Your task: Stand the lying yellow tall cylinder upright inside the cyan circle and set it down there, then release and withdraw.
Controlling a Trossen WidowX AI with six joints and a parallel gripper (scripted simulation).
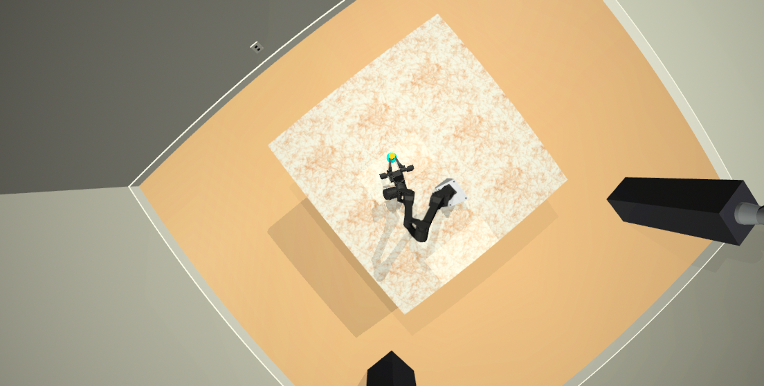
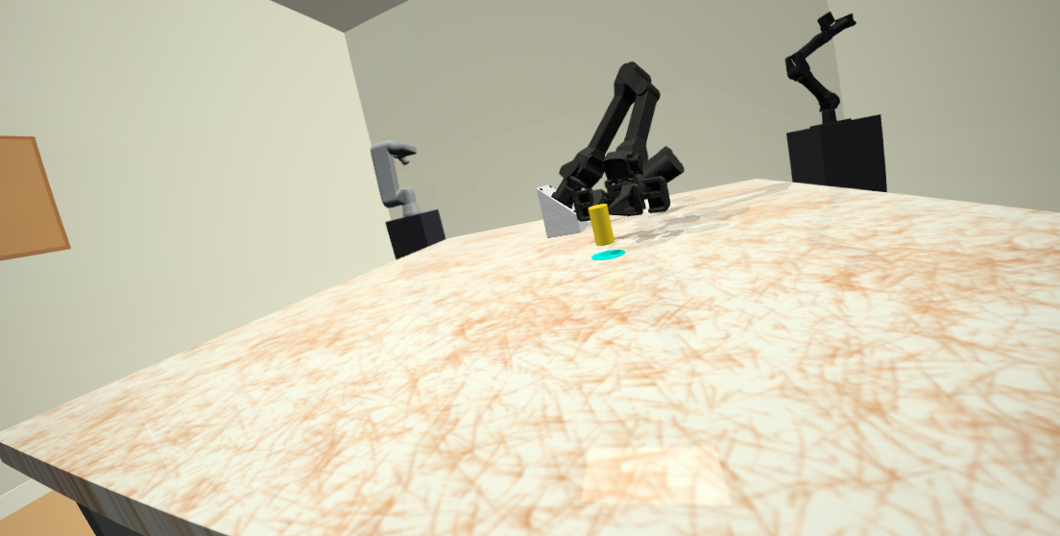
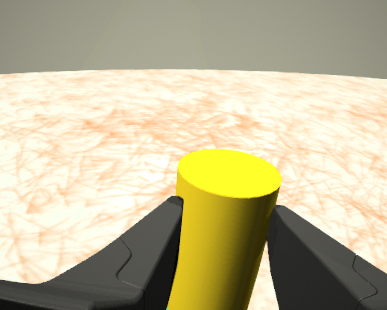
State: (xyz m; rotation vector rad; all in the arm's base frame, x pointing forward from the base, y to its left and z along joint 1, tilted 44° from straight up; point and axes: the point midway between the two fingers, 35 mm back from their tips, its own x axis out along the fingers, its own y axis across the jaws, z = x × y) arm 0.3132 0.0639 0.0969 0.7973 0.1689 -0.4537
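Right now my gripper tip is 20 mm above the yellow tall cylinder. From my gripper tip the other things lie so: cyan circle (80 mm below).
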